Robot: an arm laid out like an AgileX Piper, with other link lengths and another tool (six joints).
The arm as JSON. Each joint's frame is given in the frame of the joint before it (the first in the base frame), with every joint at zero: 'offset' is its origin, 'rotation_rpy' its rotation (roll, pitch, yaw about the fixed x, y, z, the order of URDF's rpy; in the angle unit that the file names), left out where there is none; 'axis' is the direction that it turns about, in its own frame. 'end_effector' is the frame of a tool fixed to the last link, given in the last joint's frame.
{
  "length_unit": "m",
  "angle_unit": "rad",
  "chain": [
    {
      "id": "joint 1",
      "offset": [
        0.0,
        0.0,
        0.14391
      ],
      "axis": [
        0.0,
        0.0,
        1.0
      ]
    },
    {
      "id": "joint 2",
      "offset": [
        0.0,
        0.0,
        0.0
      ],
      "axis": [
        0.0,
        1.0,
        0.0
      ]
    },
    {
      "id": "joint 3",
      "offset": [
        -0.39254,
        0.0,
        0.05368
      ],
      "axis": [
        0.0,
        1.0,
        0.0
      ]
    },
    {
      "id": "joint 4",
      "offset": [
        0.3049,
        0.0,
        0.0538
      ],
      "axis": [
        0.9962,
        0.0,
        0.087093
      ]
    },
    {
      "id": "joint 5",
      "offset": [
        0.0,
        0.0,
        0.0
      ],
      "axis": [
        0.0,
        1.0,
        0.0
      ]
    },
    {
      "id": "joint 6",
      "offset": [
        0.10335,
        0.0,
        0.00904
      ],
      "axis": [
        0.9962,
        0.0,
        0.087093
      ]
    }
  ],
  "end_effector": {
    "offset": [
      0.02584,
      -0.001,
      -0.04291
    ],
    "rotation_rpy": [
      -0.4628,
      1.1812,
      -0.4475
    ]
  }
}
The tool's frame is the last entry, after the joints.
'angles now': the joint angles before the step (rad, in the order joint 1, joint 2, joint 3, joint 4, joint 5, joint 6). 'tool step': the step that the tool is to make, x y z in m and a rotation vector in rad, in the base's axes. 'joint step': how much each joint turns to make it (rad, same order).
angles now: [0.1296, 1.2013, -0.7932, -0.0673, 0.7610, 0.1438]
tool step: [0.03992, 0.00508, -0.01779, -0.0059, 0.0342, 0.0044]
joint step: [0.0000, 0.1337, -0.0465, -0.0029, -0.0527, 0.0000]
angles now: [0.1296, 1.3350, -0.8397, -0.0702, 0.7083, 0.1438]
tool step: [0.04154, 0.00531, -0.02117, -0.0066, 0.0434, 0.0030]
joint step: [0.0000, 0.1417, -0.0648, -0.0022, -0.0330, 0.0000]
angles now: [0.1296, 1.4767, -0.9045, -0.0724, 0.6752, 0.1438]
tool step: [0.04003, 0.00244, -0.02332, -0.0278, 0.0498, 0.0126]
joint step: [0.0000, 0.1392, -0.0789, -0.0247, -0.0073, 0.0001]
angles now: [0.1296, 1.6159, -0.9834, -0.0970, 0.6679, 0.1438]
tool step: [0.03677, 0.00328, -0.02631, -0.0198, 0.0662, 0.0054]
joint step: [0.0000, 0.1376, -0.0899, -0.0114, 0.0206, -0.0011]
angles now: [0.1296, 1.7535, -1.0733, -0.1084, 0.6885, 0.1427]
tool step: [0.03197, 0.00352, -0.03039, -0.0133, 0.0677, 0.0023]
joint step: [-0.0001, 0.1311, -0.0872, -0.0025, 0.0248, -0.0032]
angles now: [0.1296, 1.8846, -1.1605, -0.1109, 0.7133, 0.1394]
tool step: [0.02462, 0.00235, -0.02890, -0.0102, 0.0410, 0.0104]
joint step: [0.0000, 0.1048, -0.0675, -0.0035, 0.0040, -0.0089]
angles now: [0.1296, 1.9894, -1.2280, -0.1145, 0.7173, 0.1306]
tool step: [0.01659, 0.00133, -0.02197, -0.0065, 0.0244, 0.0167]
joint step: [0.0000, 0.0733, -0.0484, -0.0008, -0.0012, -0.0164]
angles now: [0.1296, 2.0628, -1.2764, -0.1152, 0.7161, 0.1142]
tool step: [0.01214, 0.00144, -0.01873, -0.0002, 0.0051, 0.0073]
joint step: [0.0000, 0.0541, -0.0310, 0.0000, -0.0185, -0.0058]
